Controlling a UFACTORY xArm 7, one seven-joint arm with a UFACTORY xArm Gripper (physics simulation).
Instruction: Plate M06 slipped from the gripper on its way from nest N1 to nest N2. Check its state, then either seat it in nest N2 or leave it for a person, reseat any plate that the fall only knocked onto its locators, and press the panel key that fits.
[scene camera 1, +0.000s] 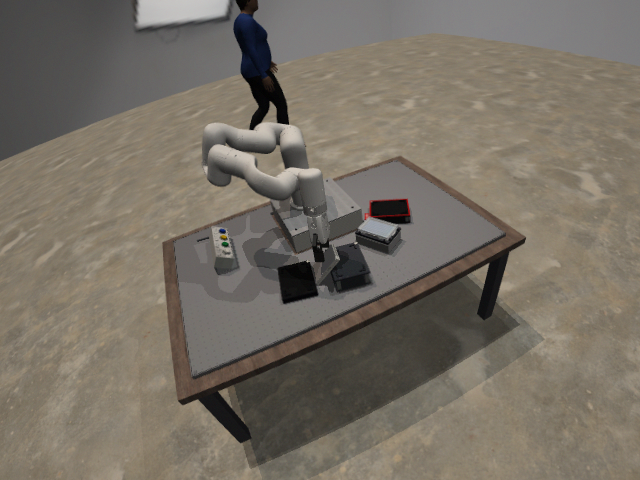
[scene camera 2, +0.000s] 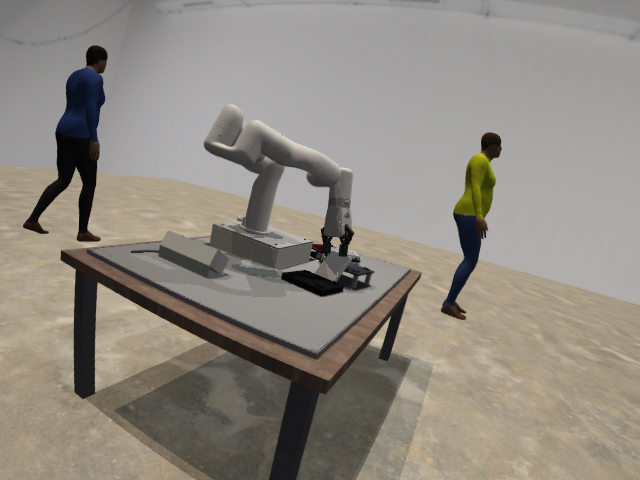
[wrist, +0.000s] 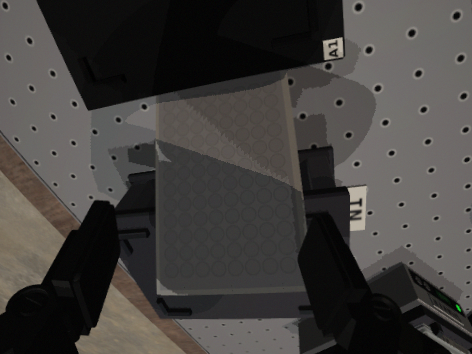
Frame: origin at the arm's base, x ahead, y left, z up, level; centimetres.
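Seen in the pictures: gripper, fingertip midpoint: (scene camera 1: 322, 254) (scene camera 2: 334, 255) (wrist: 214, 231); arm's base at its link origin: (scene camera 2: 254, 230).
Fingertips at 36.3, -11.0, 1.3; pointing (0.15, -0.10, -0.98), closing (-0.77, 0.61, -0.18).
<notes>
Offsets run from my fingertips to a thing's top centre, as dx, dy, dz. "pt": to the spot under its first point.
Plate M06 (scene camera 1: 327, 265) (scene camera 2: 332, 268) (wrist: 227, 215), a pale plate with rows of round wells, stands tilted, its upper end leaning on nest N1 {+3.9, +6.7, -3.2} (scene camera 1: 353, 264) (wrist: 240, 306) and its lower end by the black block labelled A1 {-2.5, -10.6, -6.7} (scene camera 1: 297, 281) (scene camera 2: 310, 282) (wrist: 215, 45). My gripper (scene camera 1: 318, 252) (scene camera 2: 336, 251) (wrist: 214, 231) is open, with one finger on each side of the plate's upper part and nothing gripped. The key panel {-36.4, -28.9, -1.1} (scene camera 1: 222, 253) (scene camera 2: 190, 253) has blue, yellow and green keys, seen in scene camera 1. No N2 label is legible.
A grey device {pt -0.2, +20.9, -6.1} (scene camera 1: 373, 242) (wrist: 402, 285) carries a light plate {-2.9, +25.1, -2.4} (scene camera 1: 379, 228), right of nest N1. A black block with a red rim {-13.5, +38.8, -4.9} (scene camera 1: 389, 208) is behind it. The arm's base box (scene camera 1: 330, 214) (scene camera 2: 258, 246) is at the back. People in blue (scene camera 1: 253, 49) (scene camera 2: 81, 105) and yellow (scene camera 2: 476, 183) stand beyond the table.
</notes>
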